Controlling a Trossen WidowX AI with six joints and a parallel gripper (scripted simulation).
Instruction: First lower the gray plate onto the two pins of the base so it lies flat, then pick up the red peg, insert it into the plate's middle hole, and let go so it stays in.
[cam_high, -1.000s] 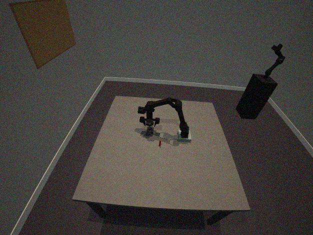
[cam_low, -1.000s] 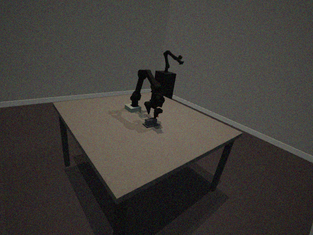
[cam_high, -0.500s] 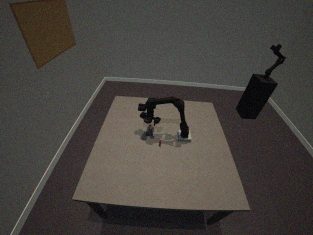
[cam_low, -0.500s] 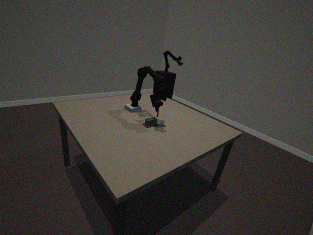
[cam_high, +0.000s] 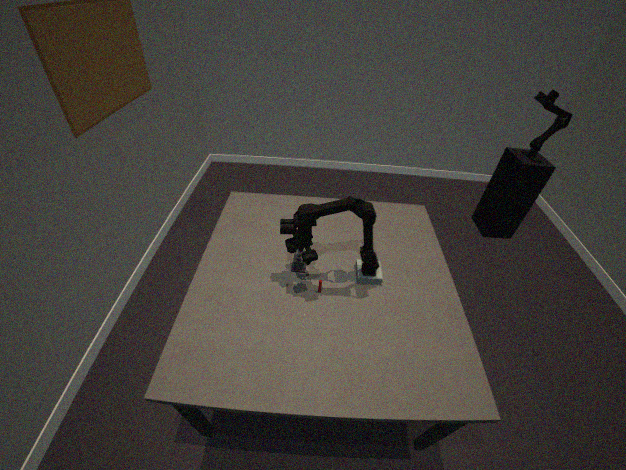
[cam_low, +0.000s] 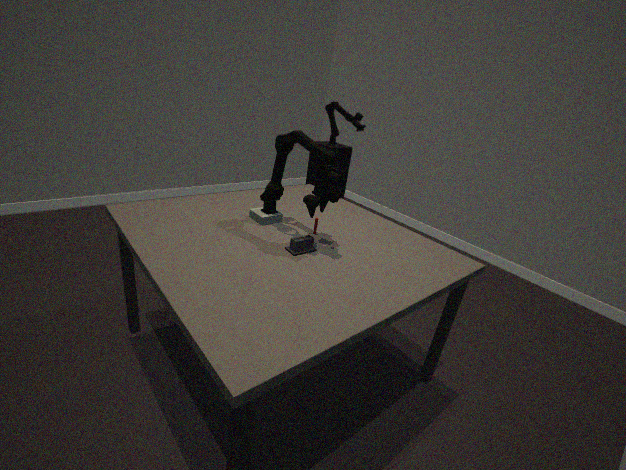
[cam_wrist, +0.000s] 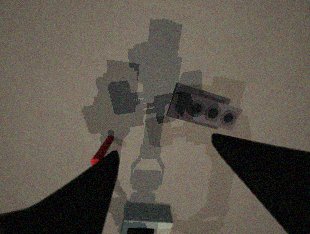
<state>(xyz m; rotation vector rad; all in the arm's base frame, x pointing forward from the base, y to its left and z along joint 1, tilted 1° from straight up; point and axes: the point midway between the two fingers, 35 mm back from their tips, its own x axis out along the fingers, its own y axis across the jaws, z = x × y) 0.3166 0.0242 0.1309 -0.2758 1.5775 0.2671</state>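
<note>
Now: gripper tip 80 mm past the red peg, 80 mm to the right of it and 100 mm above it. Also, from my gripper tip: gray plate 30 mm ahead, 90 mm to the right, 90 mm below.
</note>
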